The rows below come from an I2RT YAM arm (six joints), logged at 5 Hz.
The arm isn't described. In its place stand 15 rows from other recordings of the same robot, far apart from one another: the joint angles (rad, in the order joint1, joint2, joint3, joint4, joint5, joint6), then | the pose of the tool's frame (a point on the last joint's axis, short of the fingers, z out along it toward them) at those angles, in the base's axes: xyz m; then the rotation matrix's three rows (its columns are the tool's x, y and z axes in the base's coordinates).
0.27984, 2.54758, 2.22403, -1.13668, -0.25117, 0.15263 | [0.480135, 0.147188, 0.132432], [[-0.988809, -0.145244, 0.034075], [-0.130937, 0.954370, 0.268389], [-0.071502, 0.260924, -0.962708]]
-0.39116, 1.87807, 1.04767, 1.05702, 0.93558, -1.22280 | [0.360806, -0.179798, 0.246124], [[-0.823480, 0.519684, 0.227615], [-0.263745, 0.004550, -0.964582], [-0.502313, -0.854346, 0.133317]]
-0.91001, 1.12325, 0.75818, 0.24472, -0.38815, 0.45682 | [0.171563, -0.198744, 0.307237], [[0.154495, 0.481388, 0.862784], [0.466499, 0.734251, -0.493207], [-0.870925, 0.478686, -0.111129]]
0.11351, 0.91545, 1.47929, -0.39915, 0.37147, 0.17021 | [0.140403, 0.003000, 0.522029], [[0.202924, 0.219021, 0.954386], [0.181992, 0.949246, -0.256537], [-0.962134, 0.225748, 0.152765]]
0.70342, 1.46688, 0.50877, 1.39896, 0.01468, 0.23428 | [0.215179, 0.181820, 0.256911], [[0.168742, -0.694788, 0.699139], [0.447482, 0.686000, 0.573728], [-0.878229, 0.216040, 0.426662]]
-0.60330, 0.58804, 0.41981, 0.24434, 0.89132, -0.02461 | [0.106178, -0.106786, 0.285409], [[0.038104, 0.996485, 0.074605], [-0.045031, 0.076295, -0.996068], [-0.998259, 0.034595, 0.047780]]
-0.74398, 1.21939, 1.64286, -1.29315, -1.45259, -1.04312 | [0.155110, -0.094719, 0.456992], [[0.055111, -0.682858, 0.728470], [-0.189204, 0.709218, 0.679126], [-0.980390, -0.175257, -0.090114]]
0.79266, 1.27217, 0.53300, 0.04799, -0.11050, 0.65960 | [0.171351, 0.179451, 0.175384], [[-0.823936, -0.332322, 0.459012], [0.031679, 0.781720, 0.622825], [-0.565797, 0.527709, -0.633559]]
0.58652, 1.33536, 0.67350, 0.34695, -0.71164, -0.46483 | [0.224129, 0.176856, 0.235706], [[0.189128, -0.952610, 0.238255], [-0.281911, 0.179745, 0.942453], [-0.940615, -0.245411, -0.234557]]
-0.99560, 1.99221, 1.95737, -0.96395, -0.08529, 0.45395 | [0.238743, -0.362672, 0.313789], [[-0.055462, 0.929399, 0.364886], [0.888718, 0.212519, -0.406221], [-0.455087, 0.301751, -0.837760]]
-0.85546, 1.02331, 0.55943, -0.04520, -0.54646, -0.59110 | [0.158064, -0.153716, 0.232066], [[-0.458974, 0.110259, 0.881581], [-0.197678, 0.954723, -0.222323], [-0.866179, -0.276310, -0.416398]]
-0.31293, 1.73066, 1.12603, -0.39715, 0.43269, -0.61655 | [0.333146, -0.123483, 0.194660], [[-0.939835, -0.060061, 0.336308], [-0.247636, 0.797928, -0.549534], [-0.235344, -0.599753, -0.764794]]
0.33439, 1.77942, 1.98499, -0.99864, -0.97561, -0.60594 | [0.338130, 0.148686, 0.413577], [[-0.135848, -0.985685, 0.099847], [-0.385240, 0.145405, 0.911289], [-0.912763, 0.085332, -0.399478]]
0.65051, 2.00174, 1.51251, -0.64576, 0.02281, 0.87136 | [0.335513, 0.254308, 0.191842], [[-0.921843, 0.167176, 0.349655], [0.259804, 0.936018, 0.237429], [-0.287590, 0.309714, -0.906294]]
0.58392, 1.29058, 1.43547, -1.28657, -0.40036, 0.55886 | [0.180225, 0.135721, 0.364847], [[-0.984170, -0.142911, 0.104809], [-0.065061, 0.841446, 0.536410], [-0.164850, 0.521100, -0.837424]]
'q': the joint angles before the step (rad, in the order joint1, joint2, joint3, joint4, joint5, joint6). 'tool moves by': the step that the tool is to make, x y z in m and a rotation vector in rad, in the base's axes. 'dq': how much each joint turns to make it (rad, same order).
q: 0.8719 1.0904 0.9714 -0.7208 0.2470 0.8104
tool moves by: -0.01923 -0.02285 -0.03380 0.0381 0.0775 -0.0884
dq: -0.0012 -0.1194 -0.1750 0.0049 -0.0073 0.1244
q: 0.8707 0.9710 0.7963 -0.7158 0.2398 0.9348
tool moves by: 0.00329 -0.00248 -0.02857 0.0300 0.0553 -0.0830
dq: -0.0237 0.0138 -0.0984 0.0786 -0.0119 0.0870
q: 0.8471 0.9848 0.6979 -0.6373 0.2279 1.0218
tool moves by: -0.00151 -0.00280 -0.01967 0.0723 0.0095 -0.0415
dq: -0.0081 -0.0206 -0.0954 0.1091 -0.0229 0.0618
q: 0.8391 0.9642 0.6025 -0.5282 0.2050 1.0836
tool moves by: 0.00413 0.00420 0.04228 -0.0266 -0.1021 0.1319
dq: -0.0050 -0.0119 0.1404 -0.0709 -0.0202 -0.1678
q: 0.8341 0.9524 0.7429 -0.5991 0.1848 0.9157
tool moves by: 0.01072 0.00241 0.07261 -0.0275 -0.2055 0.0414
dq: -0.0195 0.0282 0.2502 -0.0652 0.0679 -0.1708
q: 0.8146 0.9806 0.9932 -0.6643 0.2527 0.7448
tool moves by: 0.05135 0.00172 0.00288 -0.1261 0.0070 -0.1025
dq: -0.1461 0.1804 0.1209 -0.0050 0.0221 -0.0992
